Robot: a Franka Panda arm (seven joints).
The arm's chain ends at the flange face. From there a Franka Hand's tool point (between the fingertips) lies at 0.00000 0.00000 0.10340 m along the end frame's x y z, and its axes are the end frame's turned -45 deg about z.
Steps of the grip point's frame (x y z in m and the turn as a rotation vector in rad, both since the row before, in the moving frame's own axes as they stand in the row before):
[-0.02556 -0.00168 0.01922 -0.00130 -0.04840 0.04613]
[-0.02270 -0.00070 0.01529 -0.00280 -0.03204 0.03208]
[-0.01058 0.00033 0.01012 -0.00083 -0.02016 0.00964]
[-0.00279 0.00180 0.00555 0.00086 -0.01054 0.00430]
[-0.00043 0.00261 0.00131 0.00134 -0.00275 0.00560]
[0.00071 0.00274 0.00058 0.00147 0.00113 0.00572]
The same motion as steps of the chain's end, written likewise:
[-0.01574 0.01333 0.01934 -0.03514 -0.03330 0.04613]
[-0.01437 0.01304 0.01534 -0.02464 -0.02068 0.03208]
[-0.00583 0.00619 0.01014 -0.01484 -0.01367 0.00964]
[0.00013 0.00254 0.00556 -0.00684 -0.00806 0.00430]
[0.00184 0.00205 0.00131 -0.00100 -0.00289 0.00560]
[0.00246 0.00163 0.00058 0.00184 -0.00024 0.00572]

